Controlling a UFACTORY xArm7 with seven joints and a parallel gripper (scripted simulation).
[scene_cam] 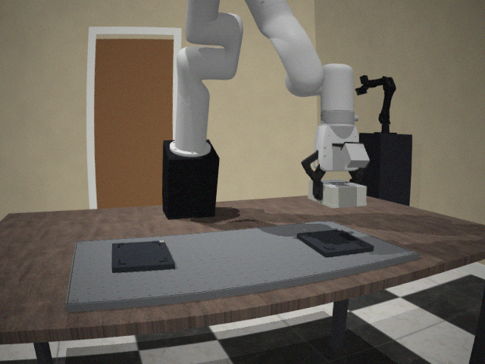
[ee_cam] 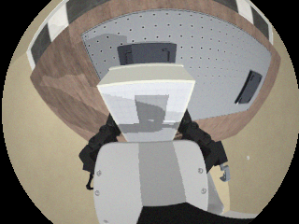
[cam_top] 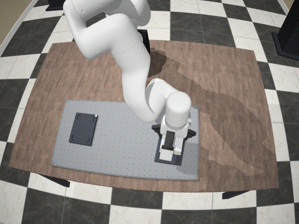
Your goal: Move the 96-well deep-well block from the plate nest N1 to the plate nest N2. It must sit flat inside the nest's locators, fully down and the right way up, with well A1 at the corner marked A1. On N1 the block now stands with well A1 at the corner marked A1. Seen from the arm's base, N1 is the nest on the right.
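The 96-well deep-well block lies right at my hand. The rest, counted from my hand: plate nest N2 (11 cm below); then plate nest N1 (1 cm behind, 43 cm to the right, 11 cm below).
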